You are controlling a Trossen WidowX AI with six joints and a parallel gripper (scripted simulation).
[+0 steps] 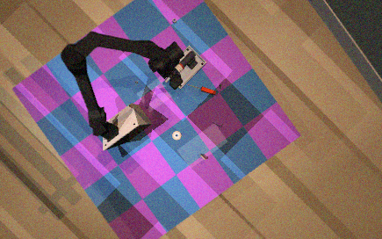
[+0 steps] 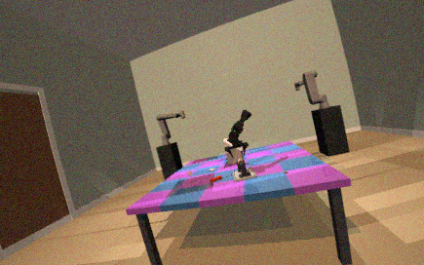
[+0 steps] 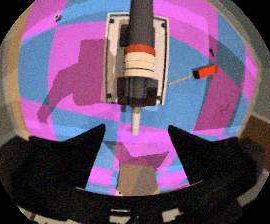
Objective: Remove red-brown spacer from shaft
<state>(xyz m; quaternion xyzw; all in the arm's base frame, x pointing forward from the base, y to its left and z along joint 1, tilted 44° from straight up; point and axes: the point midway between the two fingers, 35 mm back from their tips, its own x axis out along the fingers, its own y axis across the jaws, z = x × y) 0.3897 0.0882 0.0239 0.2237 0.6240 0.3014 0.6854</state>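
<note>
Now: the thin grey shaft 50 mm ahead of my gripper tip, 10 mm to the left of it and 30 mm below it. The rest, counted from my gripper tip: tan cylinder: 70 mm ahead, 10 mm to the left, 30 mm below; then red-handled tool: 120 mm ahead, 150 mm to the right, 100 mm below.
</note>
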